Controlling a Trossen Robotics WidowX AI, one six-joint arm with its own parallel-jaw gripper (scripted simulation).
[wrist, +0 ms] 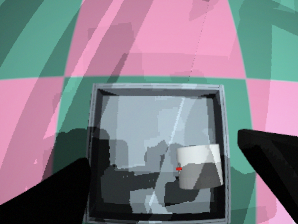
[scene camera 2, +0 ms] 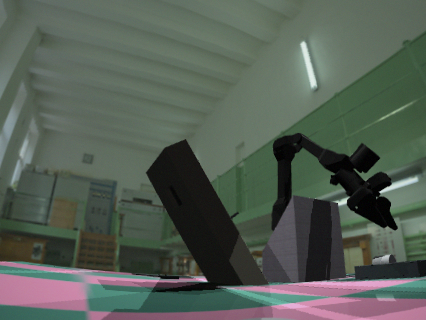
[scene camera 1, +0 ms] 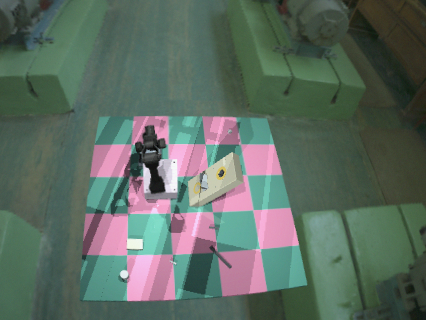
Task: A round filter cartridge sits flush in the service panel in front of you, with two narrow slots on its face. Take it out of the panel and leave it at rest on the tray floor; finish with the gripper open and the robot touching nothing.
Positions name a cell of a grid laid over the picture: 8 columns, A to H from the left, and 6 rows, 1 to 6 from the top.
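Observation:
Gripper (scene camera 2: H5) (wrist: E5): open, holds nothing. Round white cartridge (wrist: F5). Square tray (wrist: D4). Beige service panel (scene camera 2: D5) (scene camera 1: E4).

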